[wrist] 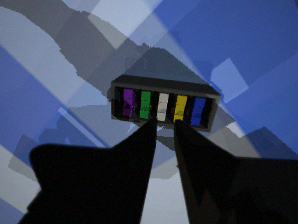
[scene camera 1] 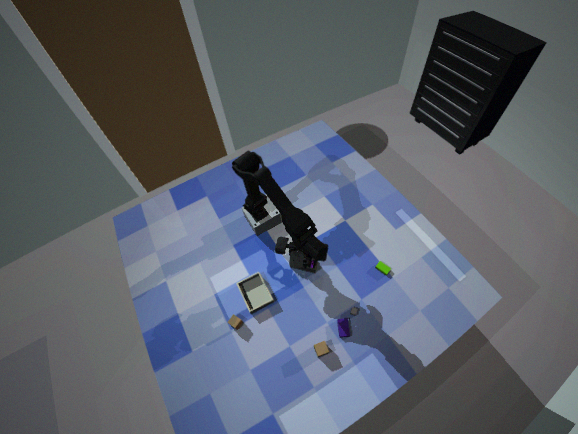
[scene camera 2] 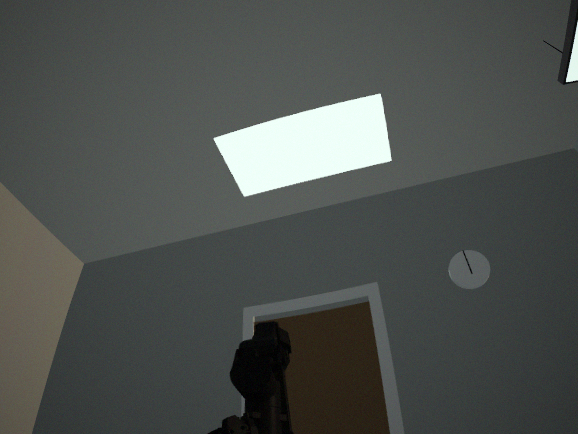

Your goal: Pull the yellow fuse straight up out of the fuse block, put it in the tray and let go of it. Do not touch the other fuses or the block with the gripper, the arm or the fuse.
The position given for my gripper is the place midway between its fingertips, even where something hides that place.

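My gripper (wrist: 165, 124), visible. Tray (scene camera 1: 253, 289), visible.
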